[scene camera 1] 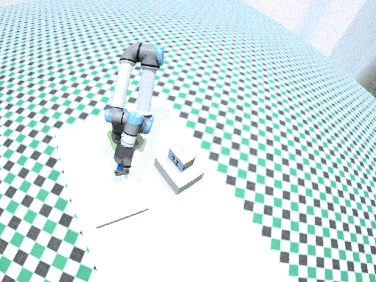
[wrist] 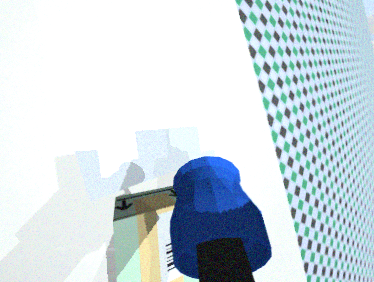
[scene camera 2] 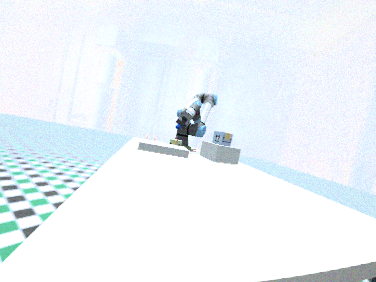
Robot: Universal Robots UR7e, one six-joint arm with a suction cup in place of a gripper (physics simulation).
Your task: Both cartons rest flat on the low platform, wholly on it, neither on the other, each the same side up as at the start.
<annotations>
My suction cup [wrist: 211,204] carries nothing. The cup is 21 cm from the middle of a low white platform [wrist: 142,95], above it.
</annotations>
